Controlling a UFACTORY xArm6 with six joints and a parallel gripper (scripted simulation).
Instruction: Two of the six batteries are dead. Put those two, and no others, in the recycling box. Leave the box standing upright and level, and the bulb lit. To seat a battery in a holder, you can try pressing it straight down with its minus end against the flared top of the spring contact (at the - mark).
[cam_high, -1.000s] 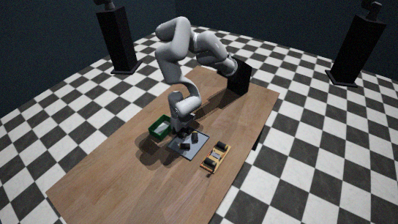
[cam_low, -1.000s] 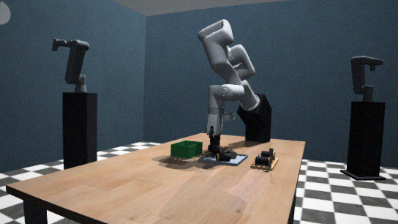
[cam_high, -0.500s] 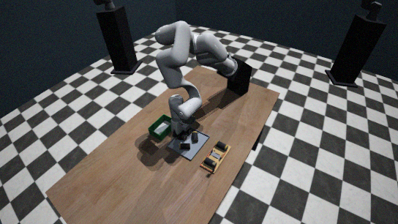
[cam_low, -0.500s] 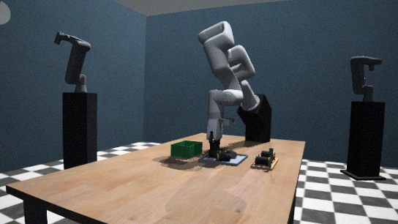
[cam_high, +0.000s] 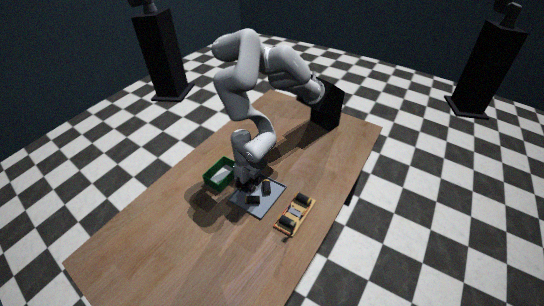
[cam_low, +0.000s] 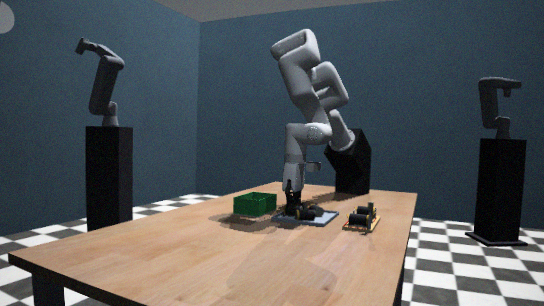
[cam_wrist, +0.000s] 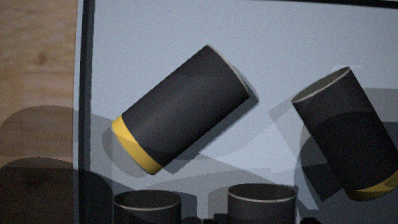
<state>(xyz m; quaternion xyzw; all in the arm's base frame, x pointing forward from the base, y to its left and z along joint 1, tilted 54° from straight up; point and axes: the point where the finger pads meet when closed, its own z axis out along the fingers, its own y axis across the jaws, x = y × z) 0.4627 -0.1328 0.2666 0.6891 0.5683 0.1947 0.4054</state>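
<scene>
My hand is 20 mm short of the grey tray, 50 mm to the right of it and 30 mm above it. Round my hand: green recycling box (50 mm behind, 130 mm to the right, 20 mm below).
</scene>
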